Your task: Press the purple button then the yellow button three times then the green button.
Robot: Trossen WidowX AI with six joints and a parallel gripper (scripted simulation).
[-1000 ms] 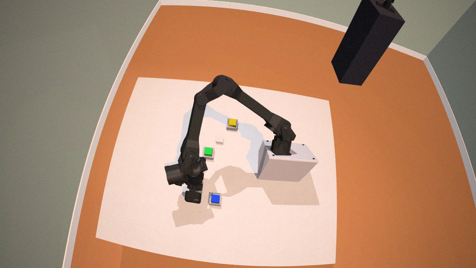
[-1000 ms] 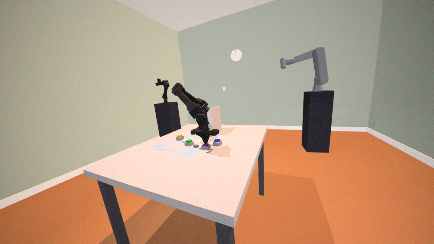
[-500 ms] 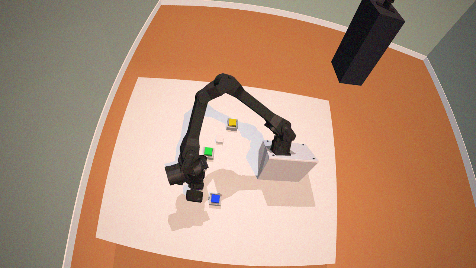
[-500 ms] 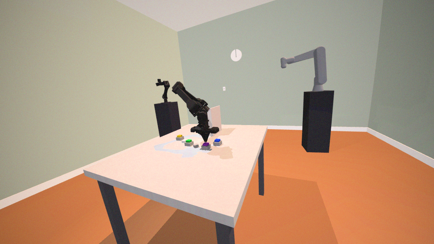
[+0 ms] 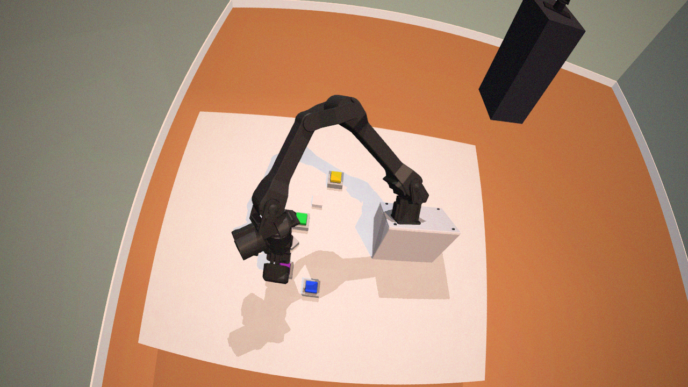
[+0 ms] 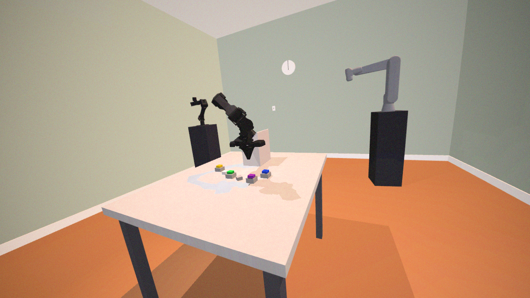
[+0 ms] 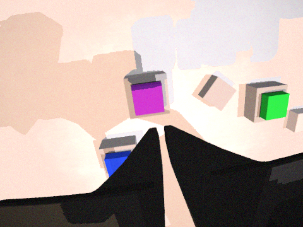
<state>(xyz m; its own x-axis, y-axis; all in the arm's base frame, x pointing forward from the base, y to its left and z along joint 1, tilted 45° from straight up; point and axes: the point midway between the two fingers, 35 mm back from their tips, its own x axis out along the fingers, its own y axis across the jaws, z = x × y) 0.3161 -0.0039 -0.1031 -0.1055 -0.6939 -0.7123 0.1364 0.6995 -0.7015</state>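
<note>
Now: the yellow button 17 cm behind my gripper tip, 29 cm to the right of it and 10 cm below it. The rest, counted from my gripper tip: blue button 8 cm behind, 6 cm to the left, 10 cm below; purple button 10 cm below; green button 6 cm behind, 15 cm to the right, 10 cm below.
</note>
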